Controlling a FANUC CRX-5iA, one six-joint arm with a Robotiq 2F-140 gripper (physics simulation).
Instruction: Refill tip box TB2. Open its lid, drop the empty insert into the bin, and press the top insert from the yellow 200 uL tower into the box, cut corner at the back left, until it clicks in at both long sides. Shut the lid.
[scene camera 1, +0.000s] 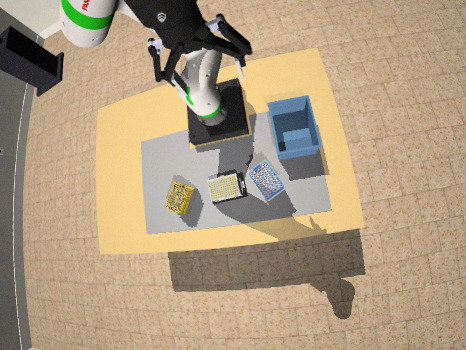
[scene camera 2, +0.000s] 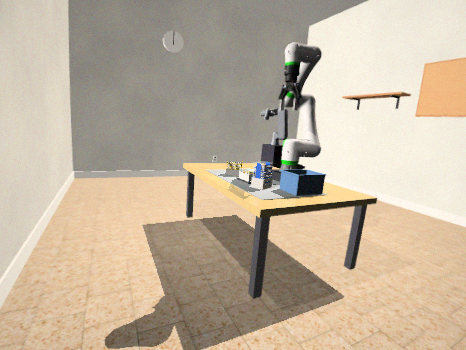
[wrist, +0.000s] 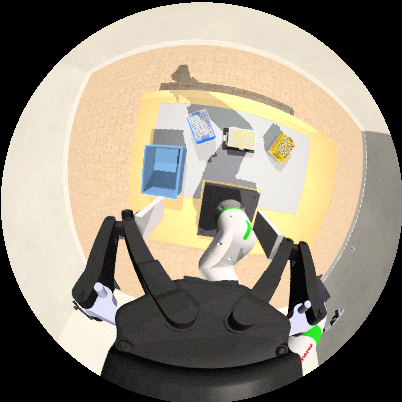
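Observation:
My gripper is open and empty, high above the table and well away from the objects. A tip box with a pale yellow top and dark side parts stands mid-mat; its label is unreadable, and whether its lid is shut is unclear. The yellow tower stands turned at an angle, left of the box in scene camera 1; its cut corner is too small to tell. The blue bin stands upright, open at the top.
A blue-edged tip rack stands at an angle between the box and the bin. A grey mat lies on the yellow table. The arm stands on a black base behind the box.

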